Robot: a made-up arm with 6 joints.
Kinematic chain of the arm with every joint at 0, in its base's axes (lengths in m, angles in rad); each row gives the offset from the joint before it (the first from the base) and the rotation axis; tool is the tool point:
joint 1: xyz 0 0 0.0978 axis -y
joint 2: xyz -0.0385 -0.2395 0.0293 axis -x
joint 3: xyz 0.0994 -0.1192 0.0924 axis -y
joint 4: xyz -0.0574 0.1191 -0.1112 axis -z
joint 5: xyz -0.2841 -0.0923 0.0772 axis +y
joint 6: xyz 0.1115 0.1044 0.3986 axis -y
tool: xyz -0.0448 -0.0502 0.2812
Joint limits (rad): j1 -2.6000..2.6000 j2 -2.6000..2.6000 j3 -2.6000..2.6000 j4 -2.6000..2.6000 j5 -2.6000..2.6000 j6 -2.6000..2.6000
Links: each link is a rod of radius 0.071 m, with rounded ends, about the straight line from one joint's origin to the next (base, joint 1, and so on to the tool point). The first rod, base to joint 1, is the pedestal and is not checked.
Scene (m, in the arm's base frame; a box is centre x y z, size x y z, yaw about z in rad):
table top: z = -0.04
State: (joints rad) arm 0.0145 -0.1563 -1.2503 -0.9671 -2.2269 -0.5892
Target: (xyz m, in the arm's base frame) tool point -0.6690 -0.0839 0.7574
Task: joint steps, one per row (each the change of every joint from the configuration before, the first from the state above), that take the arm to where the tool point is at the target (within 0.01 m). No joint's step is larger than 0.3 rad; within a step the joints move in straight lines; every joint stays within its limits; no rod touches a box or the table.
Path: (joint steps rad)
1: -0.0151 0.2598 -0.0183 0.2229 -0.1244 0.2408
2: -0.0150 0.2598 -0.0182 0.2229 -0.1243 0.2407
3: -0.0151 0.2598 -0.0183 0.2229 -0.1244 0.2408

